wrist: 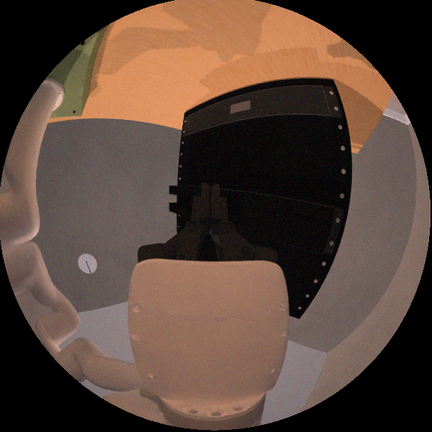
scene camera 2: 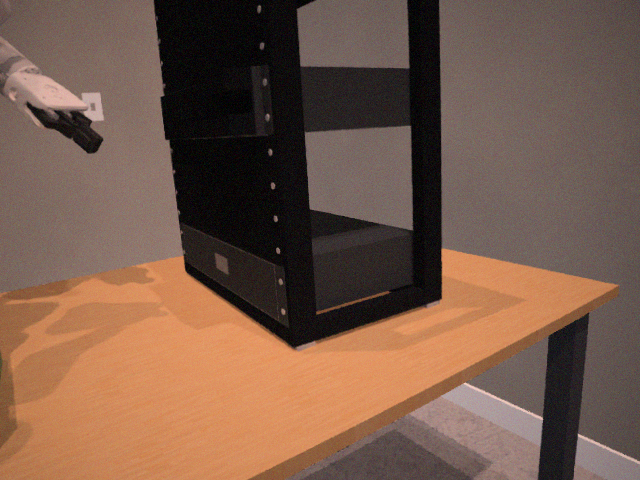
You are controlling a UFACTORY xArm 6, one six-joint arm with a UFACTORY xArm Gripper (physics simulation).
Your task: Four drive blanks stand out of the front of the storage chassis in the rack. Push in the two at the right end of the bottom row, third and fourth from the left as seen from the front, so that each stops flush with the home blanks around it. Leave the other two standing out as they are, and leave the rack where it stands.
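Places are measured from the arm's base along level axes (x ahead, y left, z up), in centimetres.
Where they show: gripper, fingertip midpoint: [scene camera 2: 96,146].
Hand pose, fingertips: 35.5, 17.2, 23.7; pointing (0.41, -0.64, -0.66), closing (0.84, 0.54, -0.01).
After its pixels a point has its place, as x, y, z.
The black rack [scene camera 2: 426,155] {71.4, -23.4, 19.2} [wrist: 345,159] stands upright on the table. The storage chassis [scene camera 2: 261,98] {46.1, -15.3, 28.6} [wrist: 305,225] sits at mid height in it, its front very dark. The four standing-out blanks and the home blanks cannot be told apart in either view. Two small dark tabs [wrist: 173,190] [wrist: 173,206] jut past the rack's left edge in the wrist view; what they are is unclear. My gripper [scene camera 2: 94,144] {35.5, 17.2, 23.7} [wrist: 209,193] is shut and empty, fingertips together. In the scene view it is in the air, left of the rack's front and apart from it. In the wrist view its fingers cover part of the chassis front.
A dark lower unit [scene camera 2: 232,279] {49.8, 1.9, -0.4} [wrist: 285,102] with a pale label fills the rack's bottom. The wooden table [scene camera 2: 155,403] {26.1, -15.8, -6.3} [wrist: 150,85] extends in front of the rack. A green base [wrist: 75,85] is near the arm. A wall plate [scene camera 2: 93,106] is behind the gripper.
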